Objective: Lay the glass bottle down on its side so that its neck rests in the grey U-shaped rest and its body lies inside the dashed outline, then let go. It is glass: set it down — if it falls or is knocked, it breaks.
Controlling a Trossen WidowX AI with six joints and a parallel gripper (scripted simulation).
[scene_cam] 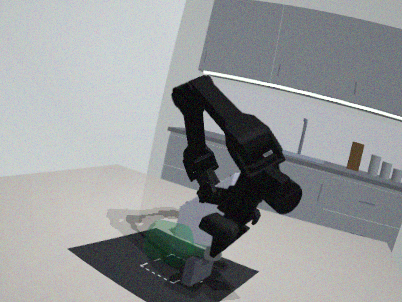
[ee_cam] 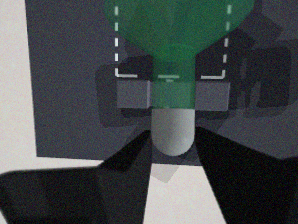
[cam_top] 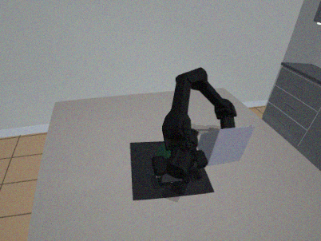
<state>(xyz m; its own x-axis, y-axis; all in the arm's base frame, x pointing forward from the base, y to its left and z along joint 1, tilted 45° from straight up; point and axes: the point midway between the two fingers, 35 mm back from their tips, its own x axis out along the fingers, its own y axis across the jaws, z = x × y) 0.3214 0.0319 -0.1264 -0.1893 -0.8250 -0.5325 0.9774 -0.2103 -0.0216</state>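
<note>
Now: the green glass bottle 50 mm to the right of my gripper tip, 10 mm below it and 10 mm behind it. Also, from my gripper tip: dark mat 100 mm to the right, 70 mm below, 20 mm behind.
</note>
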